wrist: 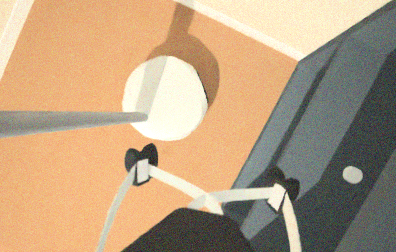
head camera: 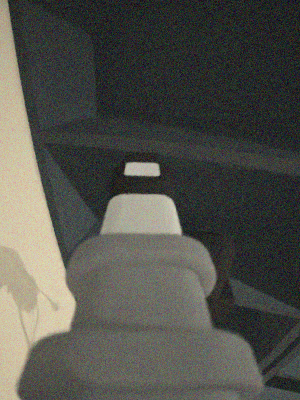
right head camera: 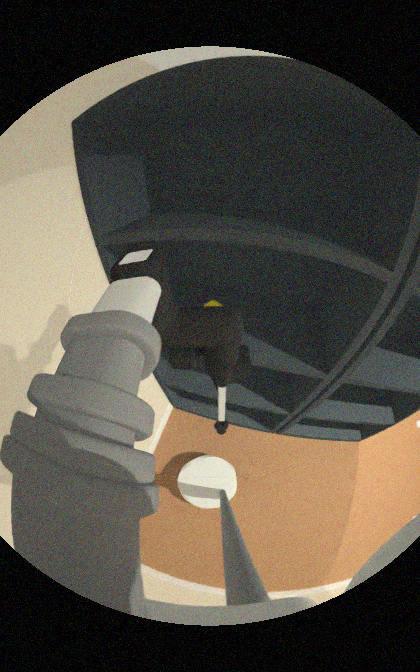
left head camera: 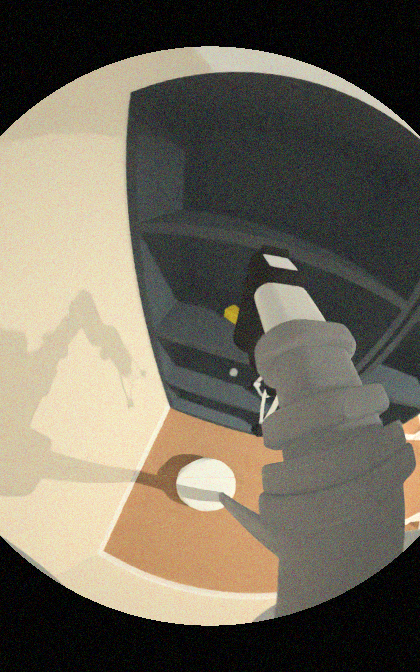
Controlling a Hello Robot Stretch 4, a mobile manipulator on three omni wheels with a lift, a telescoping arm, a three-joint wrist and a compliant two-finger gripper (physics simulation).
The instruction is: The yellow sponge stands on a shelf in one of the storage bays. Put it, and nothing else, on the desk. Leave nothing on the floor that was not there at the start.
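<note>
The yellow sponge is on a shelf in the left storage bay, partly hidden by my wrist in the left head view and mostly hidden in the right head view. It does not show in the head or wrist view. My gripper is tilted down, below and in front of the sponge's shelf. In the wrist view its fingers stand wide apart with nothing between them, over the floor and the bay's lower front edge. The arm hides part of the gripper in the left head view. I cannot make out the desk.
A dark shelf board runs above the sponge's shelf. A round white object stands on the orange floor before the bay. A small pale round thing is low in the bay. A pale wall is at left.
</note>
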